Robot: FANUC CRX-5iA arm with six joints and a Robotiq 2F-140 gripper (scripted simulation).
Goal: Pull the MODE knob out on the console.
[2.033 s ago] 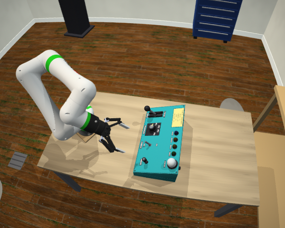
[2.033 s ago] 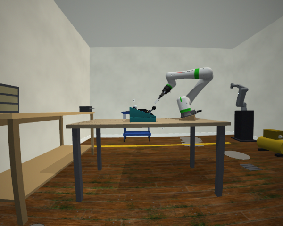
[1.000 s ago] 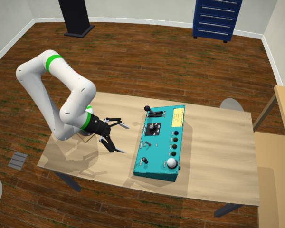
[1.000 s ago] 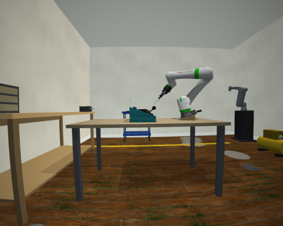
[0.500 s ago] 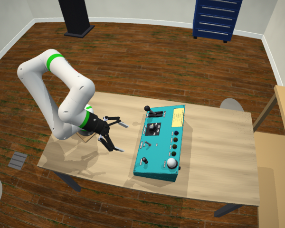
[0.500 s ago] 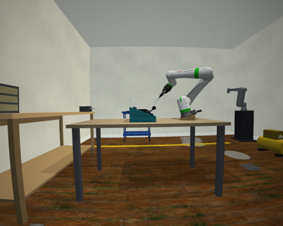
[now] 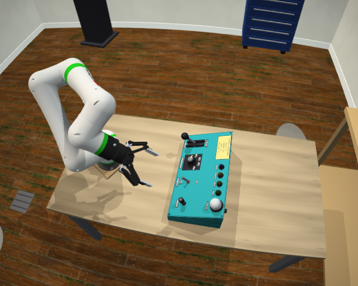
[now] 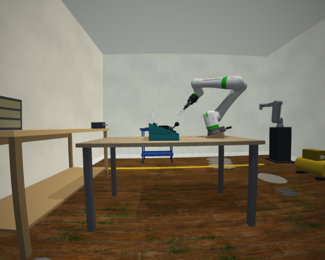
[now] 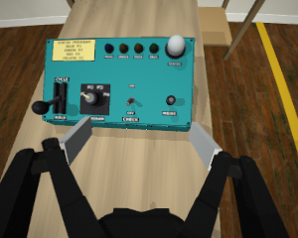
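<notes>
Now: the black mode knob 170 mm below my hand, 140 mm ahead of it and 30 mm to the right of it. Also, from my hand: check toggle (180 mm below, 120 mm ahead, 90 mm to the left); program rotary selector (220 mm to the left, 170 mm below, 110 mm ahead); teal console (190 mm below, 150 mm to the left, 140 mm ahead).
</notes>
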